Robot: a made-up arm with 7 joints. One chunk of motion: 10 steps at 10 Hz.
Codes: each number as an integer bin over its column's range. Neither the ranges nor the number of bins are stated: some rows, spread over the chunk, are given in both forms.
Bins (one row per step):
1: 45 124 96 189 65 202
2: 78 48 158 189 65 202
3: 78 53 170 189 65 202
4: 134 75 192 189 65 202
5: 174 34 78 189 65 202
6: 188 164 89 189 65 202
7: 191 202 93 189 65 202
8: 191 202 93 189 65 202
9: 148 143 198 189 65 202
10: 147 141 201 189 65 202
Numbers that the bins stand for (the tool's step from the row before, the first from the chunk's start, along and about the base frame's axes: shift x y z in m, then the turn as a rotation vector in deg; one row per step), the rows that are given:
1: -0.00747 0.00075 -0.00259 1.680 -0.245 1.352
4: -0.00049 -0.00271 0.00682 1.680 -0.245 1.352
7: 0.00398 0.00626 -0.00288 1.680 -0.245 1.352
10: 0.00053 0.00195 0.00771 1.680 -0.245 1.352
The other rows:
2: -0.00488 -0.00461 0.00349 1.680 -0.245 1.352
3: -0.00488 -0.00426 0.00467 1.680 -0.245 1.352
5: 0.00265 -0.00560 -0.00435 1.680 -0.245 1.352
6: 0.00375 0.00358 -0.00327 1.680 -0.245 1.352
8: 0.00398 0.00626 -0.00288 1.680 -0.245 1.352
9: 0.00061 0.00209 0.00741 1.680 -0.245 1.352

